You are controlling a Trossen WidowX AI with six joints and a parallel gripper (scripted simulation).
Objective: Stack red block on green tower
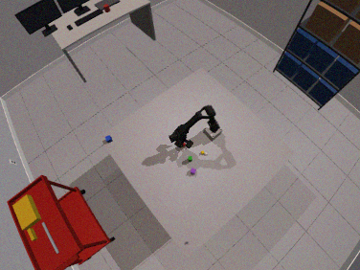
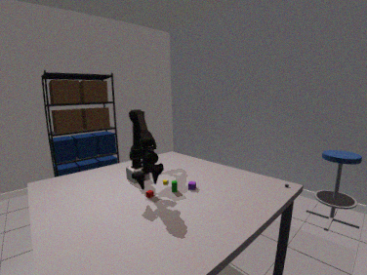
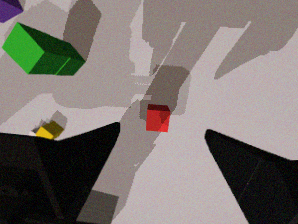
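The red block is 50 mm below my gripper tip. From my gripper tip the other things lie so: blue block: 570 mm to the right, 380 mm ahead, 40 mm below; yellow block: 180 mm to the left, 50 mm below, 50 mm behind; purple block: 220 mm to the left, 130 mm ahead, 40 mm below.
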